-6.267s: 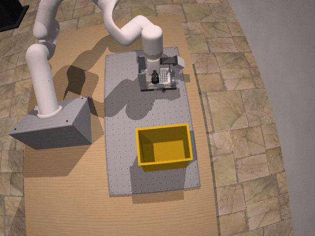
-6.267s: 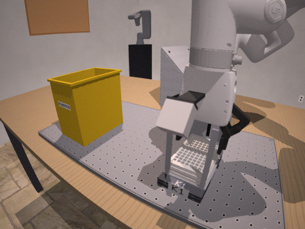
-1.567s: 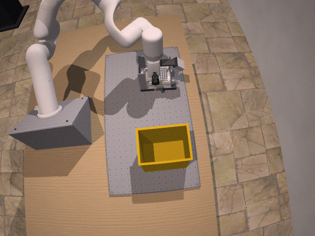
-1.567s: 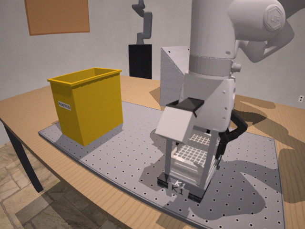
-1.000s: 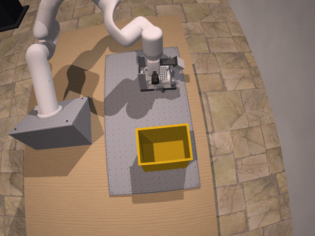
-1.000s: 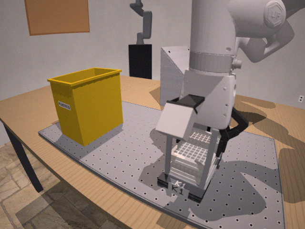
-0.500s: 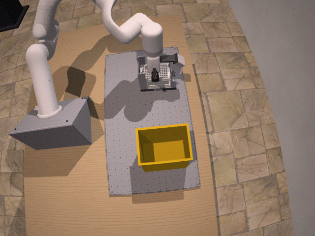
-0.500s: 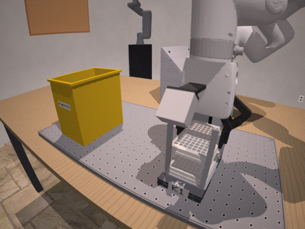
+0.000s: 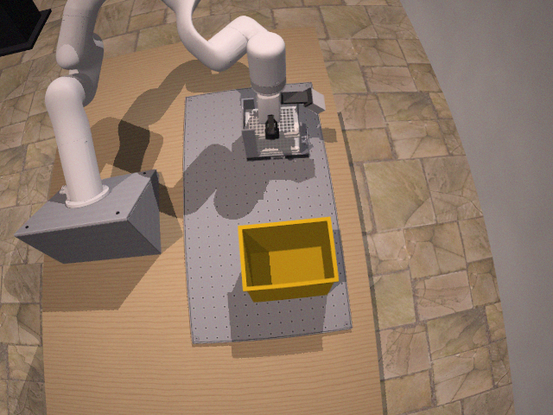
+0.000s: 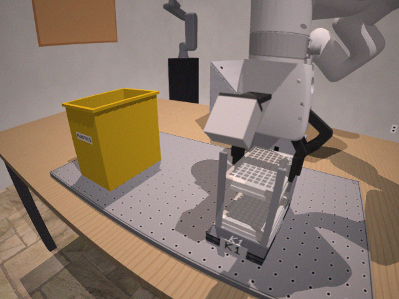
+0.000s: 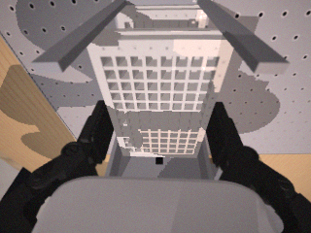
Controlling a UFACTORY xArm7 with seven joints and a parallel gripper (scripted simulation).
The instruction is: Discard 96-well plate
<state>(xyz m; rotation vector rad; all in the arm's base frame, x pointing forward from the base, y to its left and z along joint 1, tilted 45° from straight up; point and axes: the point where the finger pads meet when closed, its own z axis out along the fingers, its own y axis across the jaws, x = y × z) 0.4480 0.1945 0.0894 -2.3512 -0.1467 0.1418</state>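
The yellow plastics bin W1 is 4 cm ahead of my hand, 34 cm to the right of it and 2 cm below it.
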